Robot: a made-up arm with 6 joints.
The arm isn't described. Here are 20 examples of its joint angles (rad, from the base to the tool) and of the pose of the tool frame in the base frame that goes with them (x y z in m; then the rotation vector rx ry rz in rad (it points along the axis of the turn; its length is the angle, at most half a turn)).
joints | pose
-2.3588 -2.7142 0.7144 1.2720 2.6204 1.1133 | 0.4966 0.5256 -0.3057 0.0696 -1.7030 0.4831
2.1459 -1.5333 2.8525 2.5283 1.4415 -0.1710 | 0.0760 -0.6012 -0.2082 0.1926 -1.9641 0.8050
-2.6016 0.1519 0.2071 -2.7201 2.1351 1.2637 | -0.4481 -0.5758 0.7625 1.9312 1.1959 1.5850
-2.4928 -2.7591 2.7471 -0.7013 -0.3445 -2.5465 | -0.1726 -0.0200 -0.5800 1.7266 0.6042 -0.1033
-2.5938 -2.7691 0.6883 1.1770 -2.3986 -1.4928 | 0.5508 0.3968 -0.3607 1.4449 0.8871 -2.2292
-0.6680 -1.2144 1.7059 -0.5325 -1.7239 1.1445 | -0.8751 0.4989 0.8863 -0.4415 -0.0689 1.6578
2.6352 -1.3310 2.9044 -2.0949 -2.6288 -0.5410 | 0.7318 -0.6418 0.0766 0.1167 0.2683 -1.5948
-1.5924 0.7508 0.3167 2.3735 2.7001 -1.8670 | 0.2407 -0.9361 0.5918 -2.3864 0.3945 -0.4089
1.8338 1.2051 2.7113 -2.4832 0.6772 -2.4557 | -0.3794 0.4592 1.2778 -0.9066 0.4615 -2.5647
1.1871 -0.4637 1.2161 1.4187 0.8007 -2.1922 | -0.1523 -0.5000 1.4750 -0.4754 -0.2320 -1.1965
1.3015 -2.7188 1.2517 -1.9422 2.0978 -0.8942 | -0.3304 -0.7886 -0.2328 1.1161 -1.3603 2.1852
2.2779 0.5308 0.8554 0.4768 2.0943 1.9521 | -0.3815 0.6677 1.0804 -0.1418 2.1944 -1.4866
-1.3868 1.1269 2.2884 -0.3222 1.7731 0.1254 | -0.0698 -0.7470 1.1600 -2.0613 -0.0101 2.1084
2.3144 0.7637 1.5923 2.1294 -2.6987 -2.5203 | -0.4984 0.2640 1.3082 -1.2360 2.5473 0.1571
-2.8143 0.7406 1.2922 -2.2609 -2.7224 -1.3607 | -0.7884 -0.5132 0.8686 -1.3634 2.0258 0.2772
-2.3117 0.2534 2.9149 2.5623 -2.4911 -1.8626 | 0.5515 0.1846 1.0152 1.6329 -0.5710 -0.8672
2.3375 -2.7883 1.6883 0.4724 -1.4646 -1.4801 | 0.3357 -0.0331 -0.5838 0.4457 0.3456 1.2604
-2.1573 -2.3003 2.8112 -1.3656 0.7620 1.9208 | 0.1552 0.2106 -0.5592 0.6624 -1.2795 -1.2998
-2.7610 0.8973 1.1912 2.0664 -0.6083 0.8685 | -0.7777 -0.4855 1.0755 0.8657 0.4828 -2.1414
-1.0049 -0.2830 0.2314 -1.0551 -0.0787 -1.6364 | 0.2794 -0.5491 0.9162 -0.3425 1.5137 -0.4424
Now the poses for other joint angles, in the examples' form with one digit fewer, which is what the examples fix.
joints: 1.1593 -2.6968 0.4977 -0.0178 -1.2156 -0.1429
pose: -0.123 -0.903 0.080 -0.258 0.902 -1.325
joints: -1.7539 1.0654 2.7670 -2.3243 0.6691 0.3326
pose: 0.118 -0.524 1.324 0.458 1.237 -2.072
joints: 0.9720 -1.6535 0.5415 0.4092 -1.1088 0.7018
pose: -0.316 -0.846 0.918 0.820 -1.231 2.701
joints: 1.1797 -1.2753 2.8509 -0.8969 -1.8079 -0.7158
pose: -0.263 -0.974 0.155 0.159 0.052 -1.523
